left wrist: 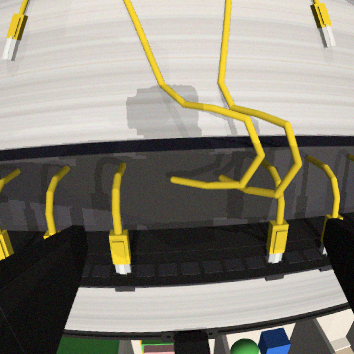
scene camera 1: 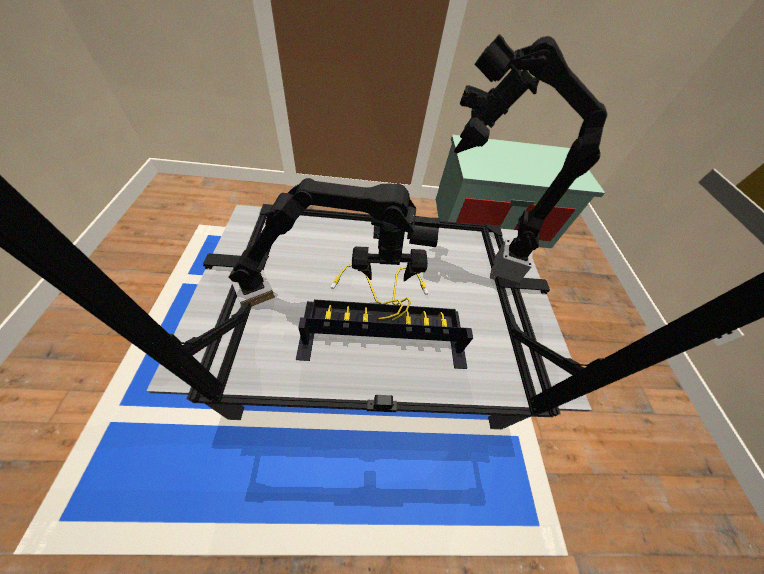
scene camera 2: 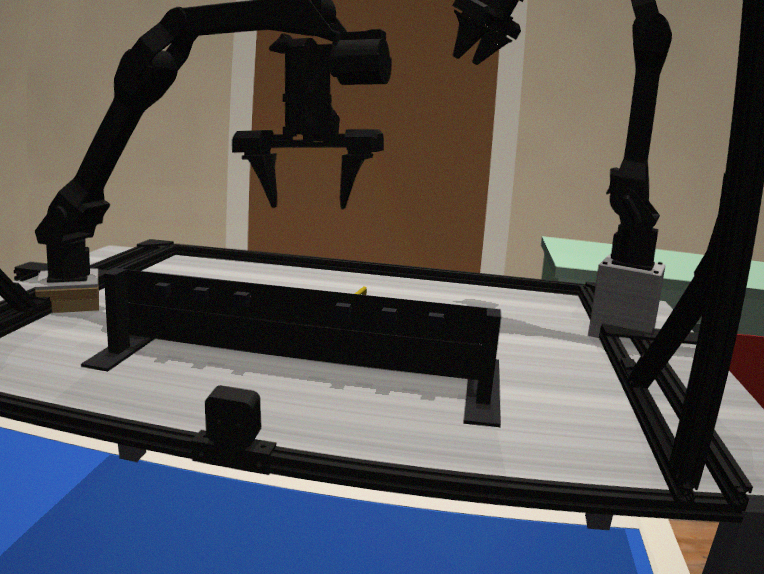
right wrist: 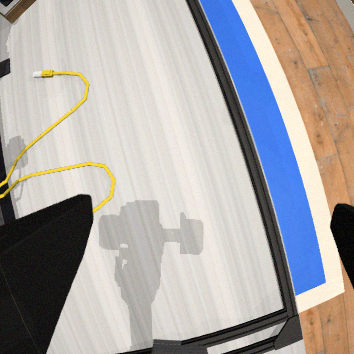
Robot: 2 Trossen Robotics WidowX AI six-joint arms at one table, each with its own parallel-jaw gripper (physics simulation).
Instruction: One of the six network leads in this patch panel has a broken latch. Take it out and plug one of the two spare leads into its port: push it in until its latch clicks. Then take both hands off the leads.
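Frame: origin at the left arm's base, x ahead, y left, z up, level; centimetres.
Seen in the pictures: left gripper, fingertip midpoint: [left wrist: 209,236] [scene camera 1: 387,279] [scene camera 2: 308,208]; right gripper, fingertip midpoint: [scene camera 1: 458,144] [scene camera 2: 465,60] [right wrist: 219,212]; left arm's base, link origin: [scene camera 1: 251,284] [scene camera 2: 67,277]; right arm's base, link origin: [scene camera 1: 518,252] [scene camera 2: 633,264].
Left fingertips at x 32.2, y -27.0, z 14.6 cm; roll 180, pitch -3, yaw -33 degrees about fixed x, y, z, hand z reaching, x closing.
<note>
Offsets run from my left fingertips to a thing's top centre. "pt": to the spot under its first point.
The black patch panel @(dz -8.1, dx -2.9, dy -6.5 cm) [scene camera 1: 386,332] [scene camera 2: 296,333] [left wrist: 175,245] holds several yellow leads with clear plugs, three on each side of a middle gap. Two inner leads @(dz -9.5, dx -8.6, dy -3.9 cm) [left wrist: 120,247] @(dz -9.5, dx +1.9, dy -10.6 cm) [left wrist: 277,237] show in the left wrist view; I cannot tell which latch is broken. The left spare lead @(pt dz -18.1, dx -7.5, dy +17.9 cm) [scene camera 1: 335,282] [left wrist: 17,26] [right wrist: 46,73] and the right spare lead [scene camera 1: 424,287] [left wrist: 321,15] lie behind the panel; the right one's plug is hidden in the right wrist view. My left gripper [scene camera 1: 388,278] [scene camera 2: 308,206] [left wrist: 209,236] is open and empty, above the panel's middle. My right gripper [scene camera 2: 466,59] [right wrist: 219,212] is open and empty, raised high at the back right.
The spare leads' cables @(pt dz -13.8, dx +4.6, dy -0.5 cm) [scene camera 1: 395,302] [left wrist: 247,119] bend and cross at the panel's middle gap. A black frame [scene camera 1: 296,404] [scene camera 2: 432,472] borders the table, with a small black box @(pt dz -13.5, dx -15.0, dy -24.7 cm) [scene camera 1: 383,401] [scene camera 2: 232,414] on its front bar. A green cabinet [scene camera 1: 512,163] stands behind at the right.
</note>
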